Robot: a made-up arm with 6 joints.
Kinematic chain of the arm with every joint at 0, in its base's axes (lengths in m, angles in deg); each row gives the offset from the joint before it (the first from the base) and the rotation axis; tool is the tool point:
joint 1: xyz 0 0 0.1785 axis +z
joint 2: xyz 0 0 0 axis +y
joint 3: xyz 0 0 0.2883 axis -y
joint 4: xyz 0 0 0 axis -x
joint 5: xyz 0.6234 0 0 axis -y
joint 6: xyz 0 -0.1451 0 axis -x
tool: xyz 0 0 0
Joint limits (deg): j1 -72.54..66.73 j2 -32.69..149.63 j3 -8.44..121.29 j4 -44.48..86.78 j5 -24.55..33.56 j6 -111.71..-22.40
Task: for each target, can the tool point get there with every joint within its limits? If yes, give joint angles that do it. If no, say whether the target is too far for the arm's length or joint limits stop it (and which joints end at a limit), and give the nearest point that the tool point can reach.
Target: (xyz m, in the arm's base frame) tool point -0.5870 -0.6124 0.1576
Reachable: no: joint limits stop it (at a limit: joint 2, joint 3, joint 4) | nearest point -0.5394 -0.5627 0.5644 | short by 0.413 m
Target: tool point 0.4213 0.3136 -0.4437
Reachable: yes | joints 40.92 95.74 14.87 74.39 15.54 -99.95
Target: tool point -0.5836 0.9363 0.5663
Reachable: no: too far | nearest point -0.4123 0.6615 0.5644 | short by 0.324 m
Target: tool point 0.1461 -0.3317 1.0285
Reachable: yes | joints -45.58 19.46 92.93 -28.21 -3.49 -53.85
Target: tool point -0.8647 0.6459 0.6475
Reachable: no: too far | nearest point -0.6228 0.4652 0.5735 | short by 0.311 m
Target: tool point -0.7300 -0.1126 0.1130
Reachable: no: joint limits stop it (at a limit: joint 2, joint 3, joint 4) | nearest point -0.4761 -0.0734 -0.2088 | short by 0.412 m
